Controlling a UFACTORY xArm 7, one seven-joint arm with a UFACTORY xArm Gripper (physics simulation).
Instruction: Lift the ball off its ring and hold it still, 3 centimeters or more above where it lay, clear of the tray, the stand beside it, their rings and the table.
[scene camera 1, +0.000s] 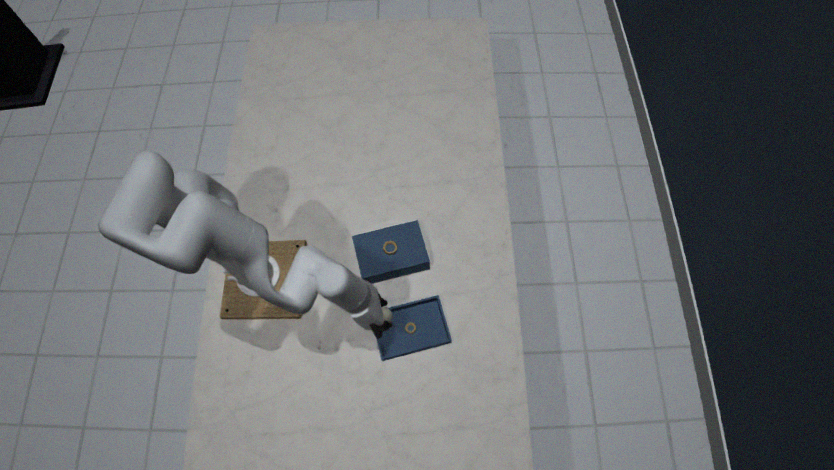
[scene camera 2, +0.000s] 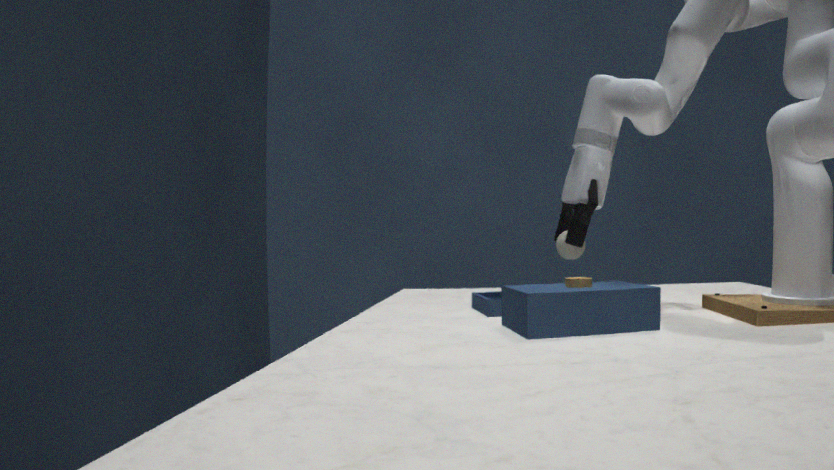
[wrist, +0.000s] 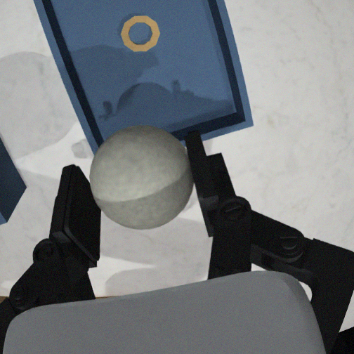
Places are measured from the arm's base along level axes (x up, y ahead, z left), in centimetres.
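Pixels of known places: gripper, fingertip midpoint: (scene camera 1: 384, 316) (scene camera 2: 567, 244); arm's base, origin of the base link: (scene camera 2: 800, 301).
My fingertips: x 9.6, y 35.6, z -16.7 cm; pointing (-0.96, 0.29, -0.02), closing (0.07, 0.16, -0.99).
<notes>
For each thing: its middle in the pictures, then the offset to it from my fingertips. "pt": a spot on its surface instead. Level surfaces: height alone.
- pale grey ball, body centre: (scene camera 2: 570, 244) (scene camera 1: 382, 316) dx -0.2, dy -0.6, dz -0.1 cm
- shallow blue tray, body centre: (scene camera 2: 532, 301) (scene camera 1: 410, 327) dx -10.0, dy +6.2, dz -1.0 cm
- empty orange ring, surface spot: (scene camera 1: 410, 322) pt dx -10.0, dy +6.3, dz +0.5 cm
- empty ring, surface spot: (scene camera 2: 578, 282) pt dx -4.9, dy +2.5, dz +22.4 cm
- pale table, its level: dx -11.4 cm
A pale grey ball (scene camera 1: 386, 315) (scene camera 2: 569, 246) (wrist: 142, 178) is held between the black fingers of my gripper (scene camera 1: 382, 317) (scene camera 2: 570, 238) (wrist: 137, 168), which is shut on it. The ball hangs in the air, apart from everything below. The shallow blue tray (scene camera 1: 428, 342) (scene camera 2: 486, 304) (wrist: 241, 102) lies under and beyond it, with an empty orange ring (scene camera 1: 410, 322) (wrist: 156, 34) on its floor. The blue stand (scene camera 1: 373, 262) (scene camera 2: 592, 315) (wrist: 7, 187) is beside the tray and bears another empty ring (scene camera 1: 384, 251) (scene camera 2: 578, 282).
The pale table (scene camera 1: 373, 116) (scene camera 2: 408, 408) (wrist: 300, 150) carries the tray and the stand. The arm's wooden base board (scene camera 1: 262, 309) (scene camera 2: 741, 312) is on the table, on the arm's side of them. In the wrist view the gripper's shadow falls on the tray floor.
</notes>
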